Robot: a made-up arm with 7 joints.
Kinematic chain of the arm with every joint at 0, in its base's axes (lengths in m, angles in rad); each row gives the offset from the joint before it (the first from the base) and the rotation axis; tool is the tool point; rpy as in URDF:
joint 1: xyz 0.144 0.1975 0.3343 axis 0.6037 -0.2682 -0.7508
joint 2: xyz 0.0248 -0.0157 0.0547 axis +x
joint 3: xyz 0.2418 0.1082 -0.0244 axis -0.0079 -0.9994 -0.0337
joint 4: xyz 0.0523 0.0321 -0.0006 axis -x
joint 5: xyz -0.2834 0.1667 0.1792 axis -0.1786 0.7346 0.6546
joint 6: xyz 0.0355 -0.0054 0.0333 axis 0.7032 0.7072 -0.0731
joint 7: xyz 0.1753 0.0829 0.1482 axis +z
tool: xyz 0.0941 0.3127 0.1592 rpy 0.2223 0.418 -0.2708
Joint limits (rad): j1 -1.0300..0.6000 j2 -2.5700..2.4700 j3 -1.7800..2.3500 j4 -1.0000..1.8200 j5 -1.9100..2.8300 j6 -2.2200..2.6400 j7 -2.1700..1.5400
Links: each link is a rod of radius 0.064 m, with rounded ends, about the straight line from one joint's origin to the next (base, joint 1, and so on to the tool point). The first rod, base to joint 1, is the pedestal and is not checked.
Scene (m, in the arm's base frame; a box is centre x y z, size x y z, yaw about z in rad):
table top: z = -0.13
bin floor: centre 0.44 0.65 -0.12 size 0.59 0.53 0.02 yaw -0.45
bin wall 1: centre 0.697 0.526 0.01 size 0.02 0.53 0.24 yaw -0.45
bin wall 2: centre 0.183 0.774 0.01 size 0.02 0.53 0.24 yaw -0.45
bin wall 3: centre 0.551 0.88 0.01 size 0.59 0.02 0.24 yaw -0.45
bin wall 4: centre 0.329 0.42 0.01 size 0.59 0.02 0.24 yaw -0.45
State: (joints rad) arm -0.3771 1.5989 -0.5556 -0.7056 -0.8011 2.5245 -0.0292
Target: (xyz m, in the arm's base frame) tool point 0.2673 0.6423 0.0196
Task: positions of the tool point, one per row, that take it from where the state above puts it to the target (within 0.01 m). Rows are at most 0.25 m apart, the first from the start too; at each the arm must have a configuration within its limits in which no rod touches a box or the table.
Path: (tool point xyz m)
1: 0.7159 0.5088 0.2478
2: 0.6298 0.6229 0.2170
3: 0.4627 0.6661 0.0941
4: 0.2673 0.6423 0.0196

